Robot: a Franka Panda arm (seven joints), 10 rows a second.
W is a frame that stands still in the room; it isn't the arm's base.
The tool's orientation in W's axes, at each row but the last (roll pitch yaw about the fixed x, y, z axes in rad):
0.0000 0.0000 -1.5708
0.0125 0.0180 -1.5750
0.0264 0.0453 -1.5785
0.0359 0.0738 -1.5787
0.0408 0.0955 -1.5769
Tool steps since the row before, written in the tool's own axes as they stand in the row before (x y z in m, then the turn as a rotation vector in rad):
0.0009 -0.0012 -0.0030 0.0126 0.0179 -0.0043
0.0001 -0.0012 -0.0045 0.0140 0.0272 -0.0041
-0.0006 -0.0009 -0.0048 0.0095 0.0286 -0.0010
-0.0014 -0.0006 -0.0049 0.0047 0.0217 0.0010
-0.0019 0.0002 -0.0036 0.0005 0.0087 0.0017
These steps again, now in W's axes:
-0.0012 -0.0009 -0.0030 0.0179 -0.0126 -0.0043
-0.0011 0.0000 -0.0045 0.0272 -0.0140 -0.0040
-0.0008 0.0008 -0.0048 0.0285 -0.0097 -0.0007
-0.0004 0.0018 -0.0048 0.0216 -0.0050 0.0014
0.0004 0.0022 -0.0034 0.0086 -0.0007 0.0020

